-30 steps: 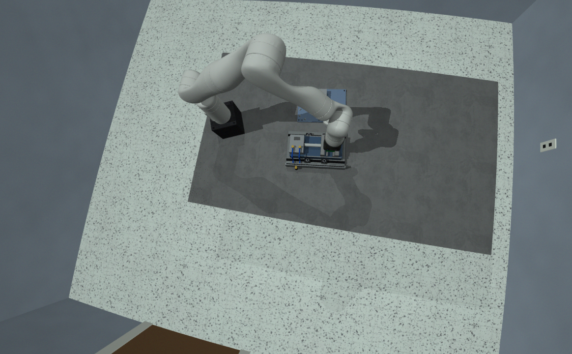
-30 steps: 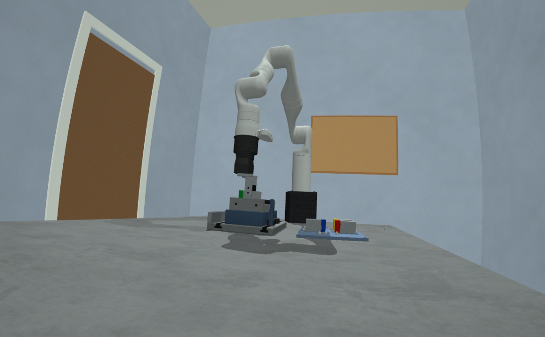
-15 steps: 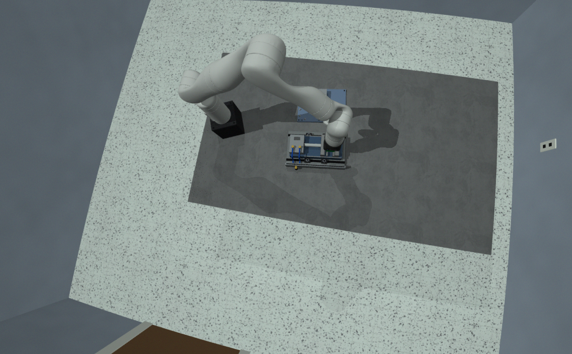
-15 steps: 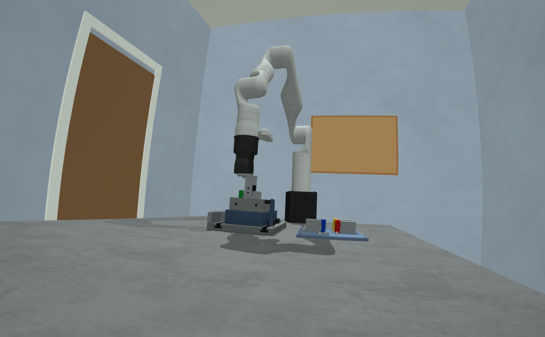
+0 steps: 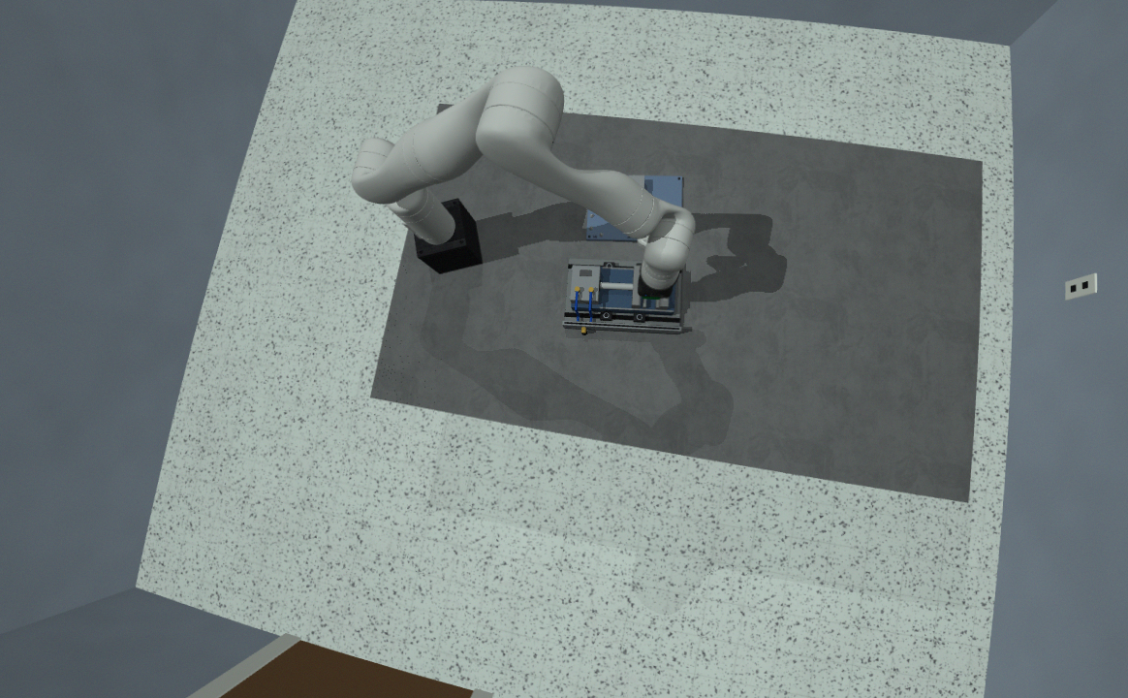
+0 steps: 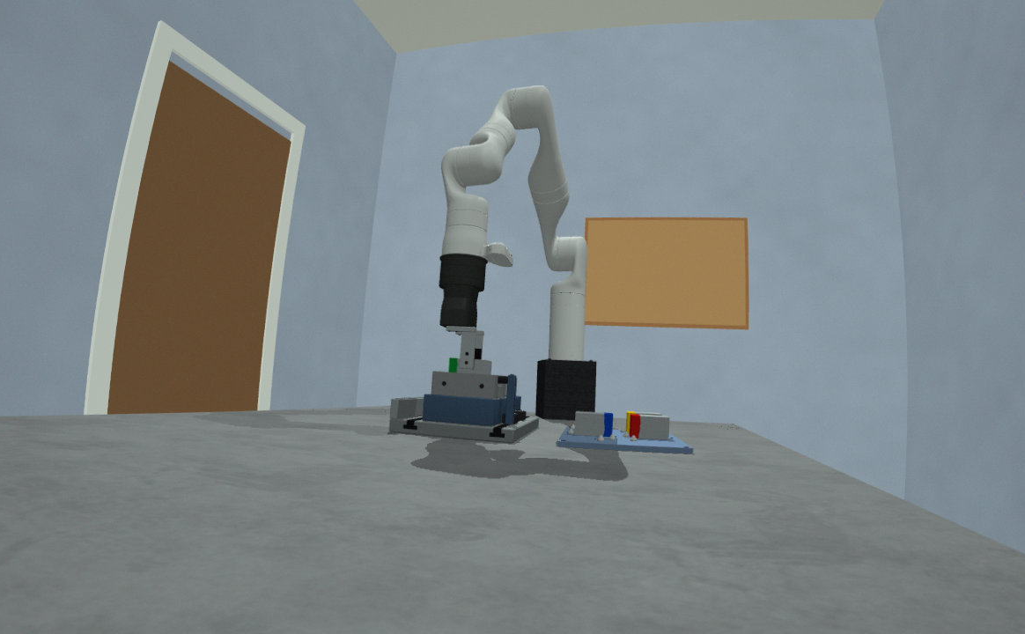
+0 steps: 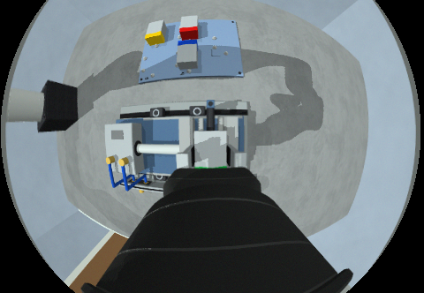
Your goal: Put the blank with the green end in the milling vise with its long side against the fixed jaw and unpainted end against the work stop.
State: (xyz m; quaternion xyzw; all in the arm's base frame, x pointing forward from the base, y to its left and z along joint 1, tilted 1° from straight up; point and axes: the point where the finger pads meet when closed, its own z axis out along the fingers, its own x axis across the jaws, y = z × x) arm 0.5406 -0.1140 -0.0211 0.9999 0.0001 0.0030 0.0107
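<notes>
Now: the green-ended blank 2 cm below my hand. Round my hand: fixed jaw (3 cm ahead, 4 cm below); then milling vise (7 cm behind, 8 cm below); then work stop rod (5 cm to the left, 3 cm below).
</notes>
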